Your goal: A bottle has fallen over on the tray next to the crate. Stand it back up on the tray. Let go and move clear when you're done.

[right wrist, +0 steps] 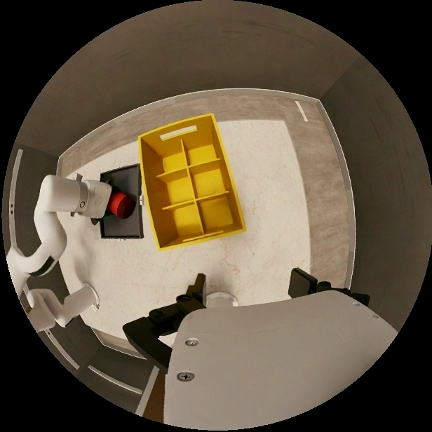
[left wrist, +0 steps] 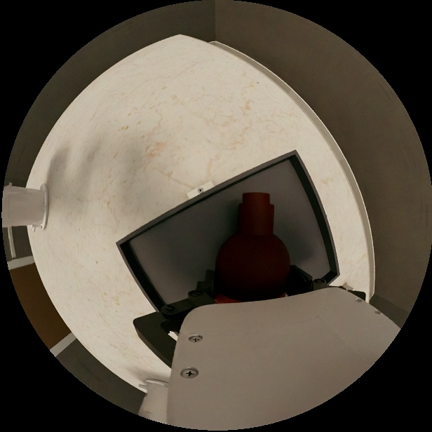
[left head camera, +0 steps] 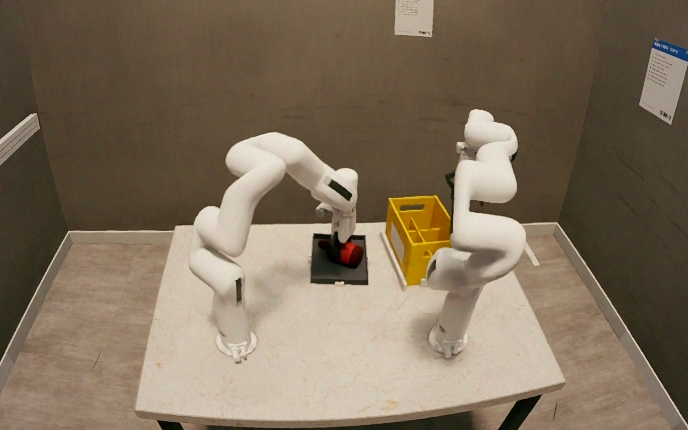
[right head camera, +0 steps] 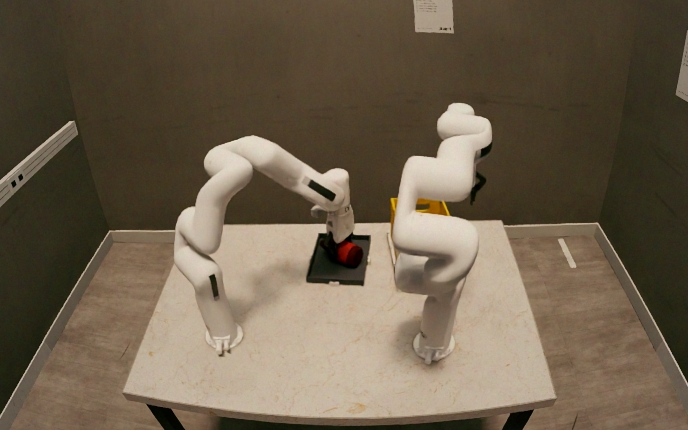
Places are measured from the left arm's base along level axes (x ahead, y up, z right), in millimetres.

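Where they show: left gripper, fingertip midpoint: (left head camera: 341,250) (right head camera: 341,250); left arm's base, link origin: (left head camera: 236,342) (right head camera: 224,336); right arm's base, link origin: (left head camera: 448,339) (right head camera: 434,344).
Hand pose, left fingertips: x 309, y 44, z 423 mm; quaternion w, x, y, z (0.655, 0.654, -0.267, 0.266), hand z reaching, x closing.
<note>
Each offset is from my left fingertips to the centre of the thing. "pt": to the spot under its first point.
The red bottle with a dark neck and base {dx +6, dy -2, dz -6 mm} (left head camera: 350,252) (right head camera: 350,253) (left wrist: 252,260) (right wrist: 121,205) lies on its side on the dark tray {dx -2, dy -32, dz -7 mm} (left head camera: 337,279) (right head camera: 334,279) (left wrist: 175,250) (right wrist: 122,231). Its neck points to the left in the head views. My left gripper (left head camera: 338,250) (right head camera: 335,248) (left wrist: 251,281) reaches down over the bottle and is shut on its body, with a finger against each side. The bottle's base end is hidden in the left wrist view. My right gripper (right head camera: 477,187) (right wrist: 250,285) is open and empty, raised high, right of the tray.
The yellow crate {dx -66, dy +43, dz +268 mm} (left head camera: 418,253) (right head camera: 438,207) (right wrist: 185,225), divided into several compartments, stands right of the tray. A thin white strip {pt dx -79, dy -21, dz +162 mm} (left head camera: 393,261) lies along its left side. My right arm partly hides the crate in both head views.
</note>
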